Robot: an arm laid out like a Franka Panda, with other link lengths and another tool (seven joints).
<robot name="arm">
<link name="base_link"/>
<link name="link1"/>
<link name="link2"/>
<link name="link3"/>
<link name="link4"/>
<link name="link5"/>
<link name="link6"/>
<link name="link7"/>
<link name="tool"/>
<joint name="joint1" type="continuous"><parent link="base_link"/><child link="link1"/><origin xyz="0 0 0.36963" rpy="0 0 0"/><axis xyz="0 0 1"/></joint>
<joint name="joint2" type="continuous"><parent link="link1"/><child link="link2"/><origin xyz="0 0 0" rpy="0 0 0"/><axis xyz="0 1 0"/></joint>
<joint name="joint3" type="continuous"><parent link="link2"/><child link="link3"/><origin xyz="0 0 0.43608" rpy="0 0 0"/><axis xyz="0 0 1"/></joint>
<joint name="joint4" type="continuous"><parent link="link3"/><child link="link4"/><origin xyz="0.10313 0 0" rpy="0 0 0"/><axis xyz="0 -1 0"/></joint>
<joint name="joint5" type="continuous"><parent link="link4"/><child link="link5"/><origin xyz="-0.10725 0 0.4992" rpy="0 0 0"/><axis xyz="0 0 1"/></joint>
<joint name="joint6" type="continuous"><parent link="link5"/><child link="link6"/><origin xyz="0 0 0" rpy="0 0 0"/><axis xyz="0 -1 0"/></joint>
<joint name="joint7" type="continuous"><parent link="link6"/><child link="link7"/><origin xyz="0.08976 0 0" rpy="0 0 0"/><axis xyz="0 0 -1"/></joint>
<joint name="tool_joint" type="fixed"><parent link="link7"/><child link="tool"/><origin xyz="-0.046 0.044 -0.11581" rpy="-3.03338 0 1.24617"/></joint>
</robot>
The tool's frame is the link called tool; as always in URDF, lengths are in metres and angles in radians. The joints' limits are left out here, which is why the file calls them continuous.
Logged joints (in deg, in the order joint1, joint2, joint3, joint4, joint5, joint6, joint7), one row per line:
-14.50 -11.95 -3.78 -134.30 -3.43 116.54 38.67
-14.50 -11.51 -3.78 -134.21 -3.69 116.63 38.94
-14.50 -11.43 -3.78 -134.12 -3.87 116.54 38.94
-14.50 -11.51 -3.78 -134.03 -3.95 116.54 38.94
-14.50 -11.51 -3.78 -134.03 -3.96 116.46 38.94
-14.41 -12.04 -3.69 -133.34 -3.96 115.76 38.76
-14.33 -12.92 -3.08 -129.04 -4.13 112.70 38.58
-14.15 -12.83 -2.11 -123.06 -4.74 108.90 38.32
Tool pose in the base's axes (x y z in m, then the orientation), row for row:
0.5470 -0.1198 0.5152 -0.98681 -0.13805 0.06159 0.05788
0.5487 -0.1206 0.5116 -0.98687 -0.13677 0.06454 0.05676
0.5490 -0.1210 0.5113 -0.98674 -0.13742 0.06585 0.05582
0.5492 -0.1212 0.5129 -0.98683 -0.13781 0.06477 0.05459
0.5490 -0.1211 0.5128 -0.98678 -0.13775 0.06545 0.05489
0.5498 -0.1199 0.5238 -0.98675 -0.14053 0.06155 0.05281
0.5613 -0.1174 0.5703 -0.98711 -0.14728 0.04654 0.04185
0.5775 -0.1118 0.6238 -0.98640 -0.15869 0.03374 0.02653
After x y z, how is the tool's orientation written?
As a quaternion, x y z w.
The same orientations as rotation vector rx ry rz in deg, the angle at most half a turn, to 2 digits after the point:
-171.36 -23.97 10.70
-171.49 -23.77 11.22
-171.57 -23.89 11.45
-171.71 -23.98 11.27
-171.67 -23.96 11.39
-171.88 -24.48 10.72
-173.10 -25.83 8.16
-174.61 -28.09 5.97

